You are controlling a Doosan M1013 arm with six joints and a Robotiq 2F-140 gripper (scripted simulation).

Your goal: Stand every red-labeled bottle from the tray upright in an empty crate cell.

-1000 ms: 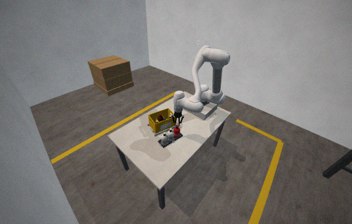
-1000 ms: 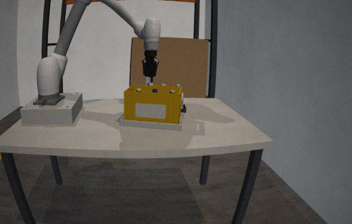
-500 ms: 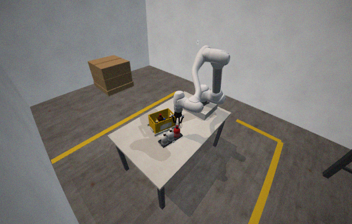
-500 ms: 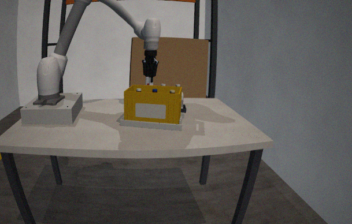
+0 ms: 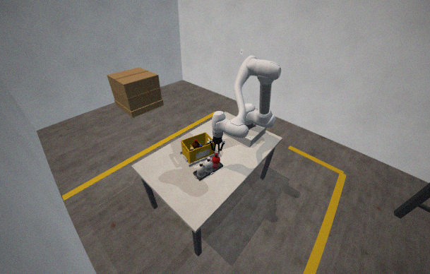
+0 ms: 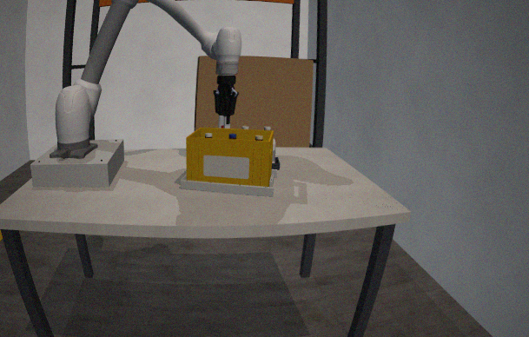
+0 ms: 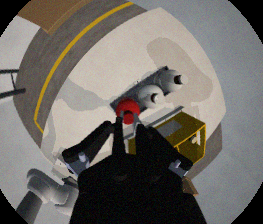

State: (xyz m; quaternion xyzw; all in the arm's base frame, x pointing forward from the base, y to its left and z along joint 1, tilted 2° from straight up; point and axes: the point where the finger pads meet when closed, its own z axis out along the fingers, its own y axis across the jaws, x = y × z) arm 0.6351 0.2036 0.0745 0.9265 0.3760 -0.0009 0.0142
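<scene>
Right now my hand is 9 cm above the red-labeled bottle. The rest, counted from my hand: crate: 23 cm to the right, 9 cm below, 4 cm ahead.
</scene>
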